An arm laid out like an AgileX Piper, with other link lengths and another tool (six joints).
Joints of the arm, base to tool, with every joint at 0 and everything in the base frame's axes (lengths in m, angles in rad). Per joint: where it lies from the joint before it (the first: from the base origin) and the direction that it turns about. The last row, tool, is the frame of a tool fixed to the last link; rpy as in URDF.
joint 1: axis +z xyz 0 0 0.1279
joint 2: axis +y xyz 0 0 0
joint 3: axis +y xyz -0.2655 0 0.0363
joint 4: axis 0.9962 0 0.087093 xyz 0.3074 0 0.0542
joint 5: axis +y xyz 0 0 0
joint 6: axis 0.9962 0 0.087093 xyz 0.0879 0 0.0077
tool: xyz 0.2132 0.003 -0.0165 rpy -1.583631 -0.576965 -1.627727
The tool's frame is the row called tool.
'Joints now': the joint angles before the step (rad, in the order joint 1, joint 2, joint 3, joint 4, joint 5, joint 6). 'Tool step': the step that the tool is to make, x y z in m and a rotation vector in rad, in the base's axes. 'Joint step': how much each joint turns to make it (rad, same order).
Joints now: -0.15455 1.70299 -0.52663 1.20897 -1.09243 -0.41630
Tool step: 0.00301 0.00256 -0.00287 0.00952 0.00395 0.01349
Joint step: 0.00000 -0.00003 0.00001 -0.00788 0.01505 -0.00001
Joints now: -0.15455 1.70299 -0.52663 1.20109 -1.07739 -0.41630
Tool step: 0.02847 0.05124 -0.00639 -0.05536 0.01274 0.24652
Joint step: 0.08554 -0.00002 0.11830 -0.22439 -0.03872 0.11854
